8 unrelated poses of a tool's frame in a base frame.
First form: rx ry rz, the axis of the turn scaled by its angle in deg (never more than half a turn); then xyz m.
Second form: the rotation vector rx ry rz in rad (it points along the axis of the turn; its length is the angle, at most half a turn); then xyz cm. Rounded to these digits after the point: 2 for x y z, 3 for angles.
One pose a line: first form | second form
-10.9 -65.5 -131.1 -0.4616 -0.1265 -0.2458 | -0.190 -1.143 -2.288 -46.16 -12.65 -24.58
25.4 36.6 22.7 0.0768 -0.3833 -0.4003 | 0.443 0.639 0.396 7.68 -38.33 -40.03
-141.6 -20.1 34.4 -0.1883 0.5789 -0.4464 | -2.471 -0.351 0.600 -18.83 57.89 -44.64
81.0 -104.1 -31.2 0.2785 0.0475 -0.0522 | 1.414 -1.817 -0.545 27.85 4.75 -5.22
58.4 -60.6 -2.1 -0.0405 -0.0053 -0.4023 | 1.019 -1.058 -0.037 -4.05 -0.53 -40.23
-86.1 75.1 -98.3 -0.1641 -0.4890 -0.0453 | -1.503 1.311 -1.716 -16.41 -48.90 -4.53
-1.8 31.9 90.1 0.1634 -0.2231 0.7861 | -0.031 0.557 1.573 16.34 -22.31 78.61
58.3 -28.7 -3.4 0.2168 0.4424 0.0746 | 1.018 -0.501 -0.059 21.68 44.24 7.46
